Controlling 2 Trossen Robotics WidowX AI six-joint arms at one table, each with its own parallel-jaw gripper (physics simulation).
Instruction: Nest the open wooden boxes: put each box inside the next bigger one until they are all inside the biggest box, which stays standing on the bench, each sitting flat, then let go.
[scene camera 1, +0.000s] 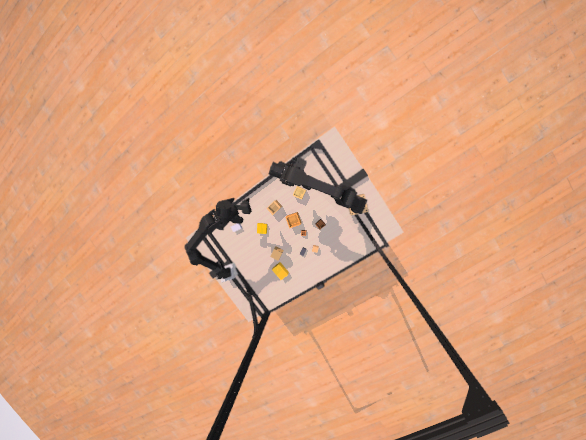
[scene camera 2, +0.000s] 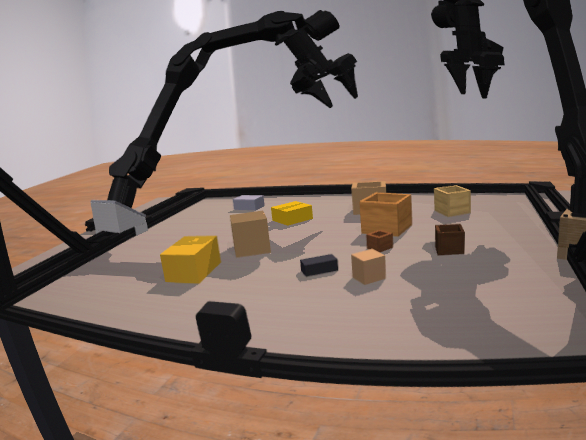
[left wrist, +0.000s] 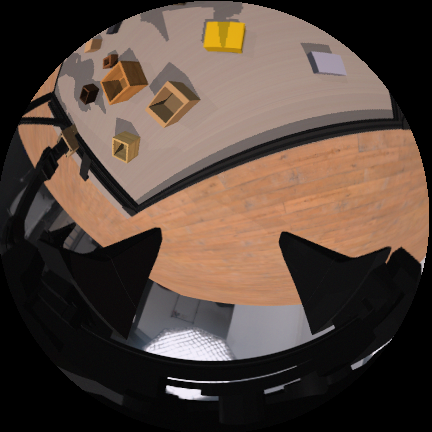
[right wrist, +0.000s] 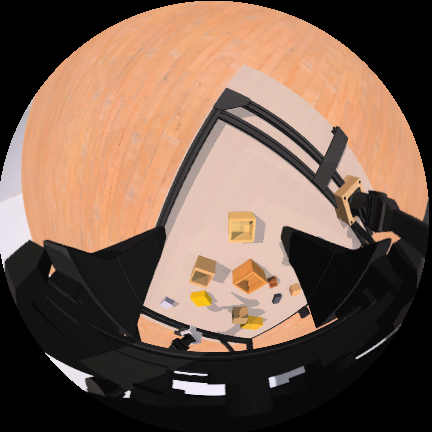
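Pixels of known places: left gripper, fingertip midpoint: (scene camera 1: 241, 198) (scene camera 2: 343, 102) (left wrist: 222, 235); right gripper, fingertip midpoint: (scene camera 2: 473, 96) (left wrist: 85, 234) (right wrist: 225, 232); left arm's base, origin of the base link: (scene camera 1: 226, 273) (scene camera 2: 118, 207) (right wrist: 189, 337); right arm's base, origin of the base link: (scene camera 1: 357, 205) (left wrist: 63, 145) (right wrist: 355, 201).
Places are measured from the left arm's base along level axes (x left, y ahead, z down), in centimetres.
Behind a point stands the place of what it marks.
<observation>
Five open boxes stand apart: a large orange box (scene camera 1: 293, 219) {x 16.3, y 54.5, z 5.7 cm} (scene camera 2: 379, 219) {x 12.7, y 54.9, z 3.4 cm} (left wrist: 135, 75) {x 17.4, y 51.4, z 3.3 cm} (right wrist: 255, 270) {x 18.1, y 58.6, z 1.8 cm} mid-bench, a tan box (scene camera 1: 274, 207) {x 27.6, y 46.2, z 5.9 cm} (scene camera 2: 357, 200) {x 24.3, y 45.6, z 3.3 cm} (left wrist: 182, 102) {x 28.2, y 46.2, z 6.0 cm} (right wrist: 205, 264) {x 29.1, y 50.2, z 3.0 cm} behind it in scene camera 2, a pale yellow box (scene camera 1: 299, 192) {x 30.3, y 64.4, z 5.7 cm} (scene camera 2: 452, 203) {x 26.9, y 65.3, z 3.6 cm} (left wrist: 132, 146) {x 31.5, y 61.7, z 3.5 cm} (right wrist: 242, 237) {x 28.2, y 63.2, z 2.6 cm} at back right, a dark brown box (scene camera 1: 320, 224) {x 7.3, y 68.9, z 5.7 cm} (scene camera 2: 449, 242) {x 5.5, y 69.5, z 4.2 cm} (left wrist: 89, 94) {x 9.4, y 67.3, z 3.3 cm} and a small reddish-brown box (scene camera 1: 303, 233) {x 5.8, y 56.9, z 5.6 cm} (scene camera 2: 378, 243) {x 4.2, y 57.9, z 4.7 cm} (left wrist: 110, 61) {x 7.5, y 56.3, z 4.0 cm} (right wrist: 272, 282) {x 7.3, y 57.9, z 3.6 cm}. My left gripper (scene camera 2: 343, 102) {x 39.6, y 37.4, z -16.2 cm} (left wrist: 222, 235) {x 39.6, y 37.4, z -16.2 cm} and right gripper (scene camera 2: 473, 95) {x 39.5, y 69.0, z -17.2 cm} (right wrist: 224, 228) {x 39.5, y 69.0, z -17.2 cm} are open and empty, high above the bench.
Solid blocks stand around: a large yellow block (scene camera 1: 280, 271) {x -11.4, y 34.3, z 1.7 cm} (scene camera 2: 182, 265) {x -15.9, y 35.7, z 3.4 cm}, a tall tan block (scene camera 2: 250, 236) {x -2.1, y 38.4, z 3.0 cm}, a flat yellow block (scene camera 1: 262, 228) {x 18.4, y 34.3, z 3.4 cm} (left wrist: 224, 37) {x 19.3, y 33.8, z 3.4 cm}, a lavender block (scene camera 2: 248, 203) {x 23.3, y 19.3, z 4.6 cm} (left wrist: 327, 63) {x 25.5, y 18.5, z 3.7 cm}, a navy block (scene camera 2: 319, 265) {x -6.2, y 53.0, z 4.9 cm} and a peach cube (scene camera 2: 368, 267) {x -7.5, y 61.1, z 3.9 cm}. A black frame (scene camera 2: 400, 371) {x -26.5, y 72.5, z 6.3 cm} edges the bench.
</observation>
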